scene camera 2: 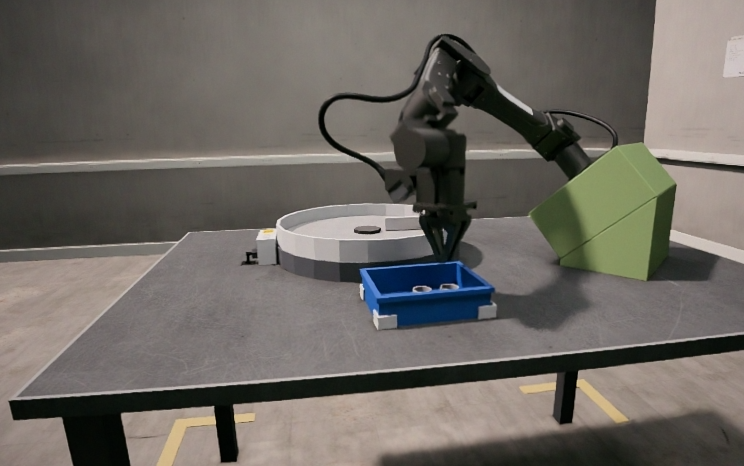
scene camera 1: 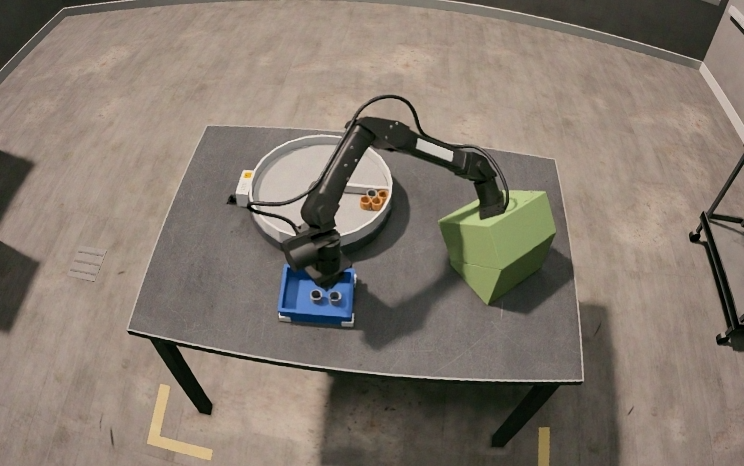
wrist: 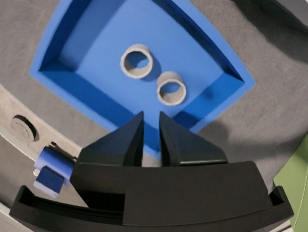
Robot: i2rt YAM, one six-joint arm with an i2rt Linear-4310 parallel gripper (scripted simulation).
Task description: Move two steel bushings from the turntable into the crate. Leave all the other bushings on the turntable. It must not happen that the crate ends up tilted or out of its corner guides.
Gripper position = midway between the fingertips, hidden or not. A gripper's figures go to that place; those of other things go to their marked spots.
My gripper [scene camera 2: 443, 261]: 76 cm from the lens. A blue crate [scene camera 2: 392, 287]: 83 cm from the lens.
